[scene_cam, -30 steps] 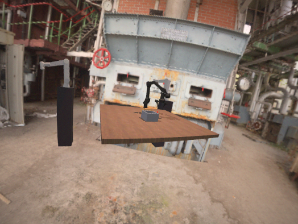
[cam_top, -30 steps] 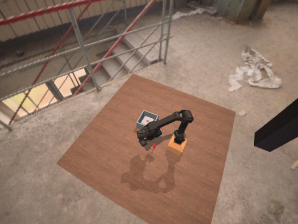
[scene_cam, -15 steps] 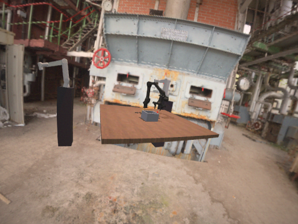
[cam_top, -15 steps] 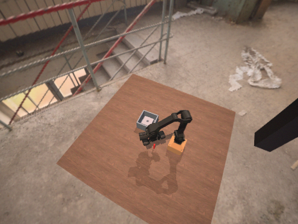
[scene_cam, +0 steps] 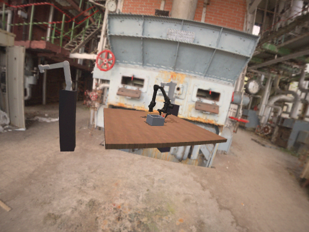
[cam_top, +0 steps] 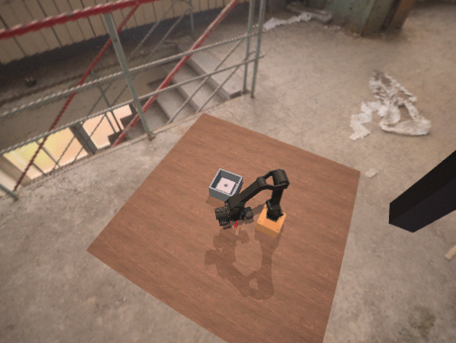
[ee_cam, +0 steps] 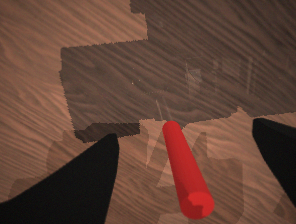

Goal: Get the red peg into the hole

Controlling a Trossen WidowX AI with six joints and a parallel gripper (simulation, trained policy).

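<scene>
My gripper tip is now 10 mm past the red peg, 10 mm to the right of it and 10 mm above it. Round my gripper tip: grey box (150 mm ahead, 190 mm to the right, 20 mm below); plate (150 mm ahead, 190 mm to the right).
</scene>
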